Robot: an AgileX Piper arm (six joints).
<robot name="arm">
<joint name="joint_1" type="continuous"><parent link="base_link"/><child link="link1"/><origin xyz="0.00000 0.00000 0.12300"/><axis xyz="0 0 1"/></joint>
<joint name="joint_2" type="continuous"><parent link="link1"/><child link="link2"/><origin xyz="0.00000 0.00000 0.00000" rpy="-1.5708 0.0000 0.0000"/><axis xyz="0 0 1"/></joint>
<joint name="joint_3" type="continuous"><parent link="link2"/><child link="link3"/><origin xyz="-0.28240 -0.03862 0.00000"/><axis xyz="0 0 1"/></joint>
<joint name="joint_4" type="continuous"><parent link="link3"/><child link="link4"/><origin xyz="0.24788 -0.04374 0.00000" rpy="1.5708 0.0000 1.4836"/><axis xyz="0 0 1"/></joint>
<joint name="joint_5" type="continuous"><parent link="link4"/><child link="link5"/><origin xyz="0.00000 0.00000 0.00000" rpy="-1.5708 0.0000 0.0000"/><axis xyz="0 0 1"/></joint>
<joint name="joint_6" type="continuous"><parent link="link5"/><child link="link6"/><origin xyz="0.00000 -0.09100 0.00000" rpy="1.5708 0.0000 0.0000"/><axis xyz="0 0 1"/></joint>
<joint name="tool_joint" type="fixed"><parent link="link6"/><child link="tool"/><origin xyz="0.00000 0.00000 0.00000"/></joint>
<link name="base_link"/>
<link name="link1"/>
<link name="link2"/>
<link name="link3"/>
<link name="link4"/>
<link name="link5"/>
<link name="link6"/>
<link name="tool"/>
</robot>
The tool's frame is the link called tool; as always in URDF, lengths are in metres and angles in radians. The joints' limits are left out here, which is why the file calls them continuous.
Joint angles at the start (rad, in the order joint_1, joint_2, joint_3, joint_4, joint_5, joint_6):
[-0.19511, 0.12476, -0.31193, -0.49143, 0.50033, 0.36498]
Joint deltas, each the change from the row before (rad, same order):
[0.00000, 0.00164, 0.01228, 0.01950, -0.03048, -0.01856]
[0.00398, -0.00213, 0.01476, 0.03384, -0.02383, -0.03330]
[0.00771, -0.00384, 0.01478, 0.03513, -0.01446, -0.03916]
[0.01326, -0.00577, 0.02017, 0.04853, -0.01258, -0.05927]
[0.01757, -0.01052, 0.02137, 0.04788, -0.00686, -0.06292]
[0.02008, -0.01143, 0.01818, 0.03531, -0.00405, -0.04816]
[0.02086, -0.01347, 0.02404, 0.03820, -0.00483, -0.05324]
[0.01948, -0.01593, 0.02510, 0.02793, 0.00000, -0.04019]
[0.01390, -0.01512, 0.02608, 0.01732, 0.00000, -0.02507]
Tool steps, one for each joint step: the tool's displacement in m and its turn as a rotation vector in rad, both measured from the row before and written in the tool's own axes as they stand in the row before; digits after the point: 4 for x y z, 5 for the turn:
[0.0014, 0.0024, 0.0017, -0.02019, -0.01185, -0.00432]
[0.0028, 0.0029, 0.0014, -0.02681, -0.00581, -0.00603]
[0.0036, 0.0027, 0.0012, -0.02701, 0.00030, -0.01048]
[0.0053, 0.0036, 0.0015, -0.03690, 0.00511, -0.01945]
[0.0059, 0.0036, 0.0011, -0.03867, 0.00497, -0.02362]
[0.0050, 0.0031, 0.0007, -0.03489, 0.00128, -0.02024]
[0.0066, 0.0036, 0.0011, -0.03719, 0.00318, -0.02319]
[0.0072, 0.0033, 0.0010, -0.03125, 0.00574, -0.01923]
[0.0075, 0.0028, 0.0014, -0.02210, 0.00803, -0.01296]

